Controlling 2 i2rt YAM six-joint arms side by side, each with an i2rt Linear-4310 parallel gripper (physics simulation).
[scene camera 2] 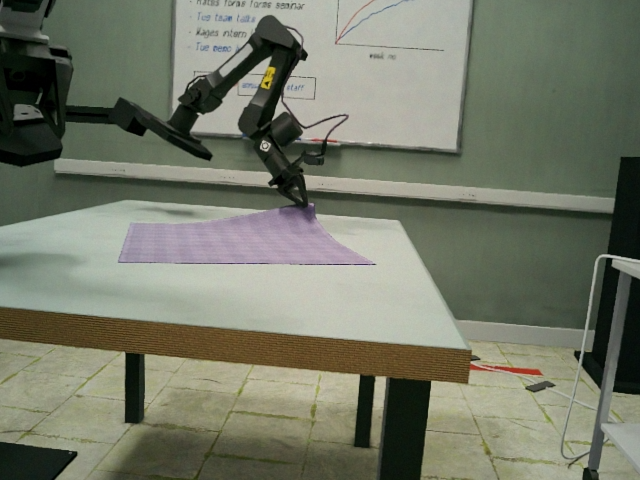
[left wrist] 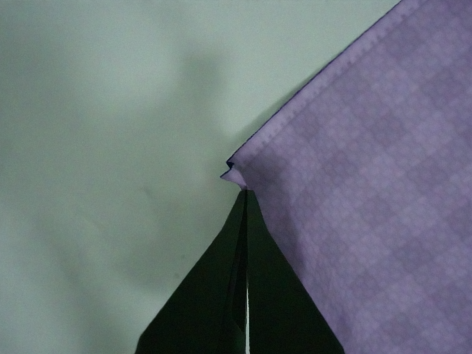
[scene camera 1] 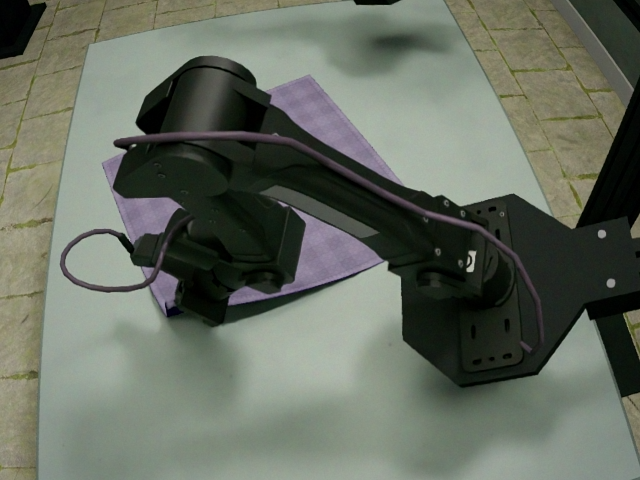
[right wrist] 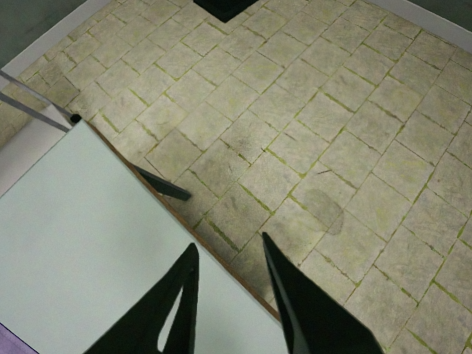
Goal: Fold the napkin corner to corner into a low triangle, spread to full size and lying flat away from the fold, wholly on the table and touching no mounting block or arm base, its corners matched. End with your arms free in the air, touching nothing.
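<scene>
The light purple checked napkin (scene camera 1: 330,118) (scene camera 2: 232,245) (left wrist: 380,150) (right wrist: 12,342) is spread as a four-sided sheet, unfolded, mostly flat on the table. One corner is raised and pinched, with a little dark purple underside showing at it. My left gripper (scene camera 2: 305,205) (left wrist: 247,196) is shut on that corner, a little above the table; in scene camera 1 its fingertips are hidden by the arm. The napkin's right corner in scene camera 1 is partly hidden under my left arm. My right gripper (right wrist: 229,243) is partly open and empty, above the table's edge.
The pale table (scene camera 1: 284,413) (scene camera 2: 232,304) (right wrist: 80,225) carries the napkin. The left arm's black mounting block (scene camera 1: 429,325) (scene camera 2: 180,136) is near the napkin's right side in scene camera 1. A white cart (scene camera 2: 612,320) stands beyond the table's right end in scene camera 2.
</scene>
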